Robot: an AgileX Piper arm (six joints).
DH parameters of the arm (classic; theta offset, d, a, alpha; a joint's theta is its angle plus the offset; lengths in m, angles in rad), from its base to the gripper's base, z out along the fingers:
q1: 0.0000 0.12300 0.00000 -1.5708
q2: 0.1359 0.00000 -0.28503 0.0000
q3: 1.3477 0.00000 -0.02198 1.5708
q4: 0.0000 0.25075 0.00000 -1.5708
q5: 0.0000 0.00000 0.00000 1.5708
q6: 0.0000 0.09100 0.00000 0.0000
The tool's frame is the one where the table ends.
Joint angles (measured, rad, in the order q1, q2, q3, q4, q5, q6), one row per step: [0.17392, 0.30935, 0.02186, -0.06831, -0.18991, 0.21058]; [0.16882, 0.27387, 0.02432, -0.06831, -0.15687, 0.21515]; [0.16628, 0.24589, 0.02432, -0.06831, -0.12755, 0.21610]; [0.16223, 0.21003, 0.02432, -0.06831, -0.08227, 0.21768]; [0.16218, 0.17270, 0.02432, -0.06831, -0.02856, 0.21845]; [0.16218, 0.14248, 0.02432, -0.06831, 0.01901, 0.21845]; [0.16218, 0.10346, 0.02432, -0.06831, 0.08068, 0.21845]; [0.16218, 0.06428, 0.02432, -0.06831, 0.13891, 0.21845]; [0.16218, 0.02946, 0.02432, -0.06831, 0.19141, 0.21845]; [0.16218, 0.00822, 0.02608, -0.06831, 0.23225, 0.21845]
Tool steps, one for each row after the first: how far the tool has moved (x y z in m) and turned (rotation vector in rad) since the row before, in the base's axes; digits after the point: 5 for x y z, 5 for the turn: [-0.00288, -0.00112, -0.00097, 0.00400, 0.00069, -0.00755]; [-0.00221, -0.00076, -0.00047, 0.00034, 0.00136, -0.00455]; [-0.00285, -0.00107, -0.00140, -0.00047, 0.00938, -0.00719]; [-0.00305, -0.00084, -0.00216, -0.00233, 0.01609, -0.00374]; [-0.00250, -0.00071, -0.00220, -0.00309, 0.01696, -0.00323]; [-0.00324, -0.00092, -0.00297, -0.00388, 0.02217, -0.00420]; [-0.00321, -0.00089, -0.00276, -0.00314, 0.01865, -0.00397]; [-0.00286, -0.00079, -0.00262, -0.00278, 0.01734, -0.00358]; [-0.00183, -0.00055, -0.00303, -0.00331, 0.02101, -0.00278]
